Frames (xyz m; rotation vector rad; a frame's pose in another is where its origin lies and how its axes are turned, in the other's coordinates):
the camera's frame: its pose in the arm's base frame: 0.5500 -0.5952 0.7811 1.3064 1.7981 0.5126
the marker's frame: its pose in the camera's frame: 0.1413 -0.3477 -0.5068 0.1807 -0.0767 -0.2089
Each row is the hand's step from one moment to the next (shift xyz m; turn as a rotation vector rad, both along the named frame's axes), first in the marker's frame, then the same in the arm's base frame.
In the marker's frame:
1: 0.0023 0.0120 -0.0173 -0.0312 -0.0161 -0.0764
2: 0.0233 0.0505 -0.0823 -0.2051 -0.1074 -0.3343
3: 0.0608 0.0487 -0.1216 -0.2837 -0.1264 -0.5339
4: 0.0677 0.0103 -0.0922 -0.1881 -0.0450 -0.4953
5: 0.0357 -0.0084 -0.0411 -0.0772 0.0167 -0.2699
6: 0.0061 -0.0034 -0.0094 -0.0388 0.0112 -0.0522
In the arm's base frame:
1: -0.0045 0.0131 0.0161 -0.0593 -0.0114 0.0585
2: -0.0280 0.0687 0.0661 -0.2721 -0.1241 0.2756
3: -0.0639 0.1093 0.0694 -0.4118 -0.1395 0.4387
4: -0.0706 0.0865 0.0267 -0.3465 -0.0316 0.4021
5: -0.0414 0.0363 0.0021 -0.1653 0.0245 0.2262
6: -0.0101 0.0059 0.0009 -0.0221 -0.0104 0.0613

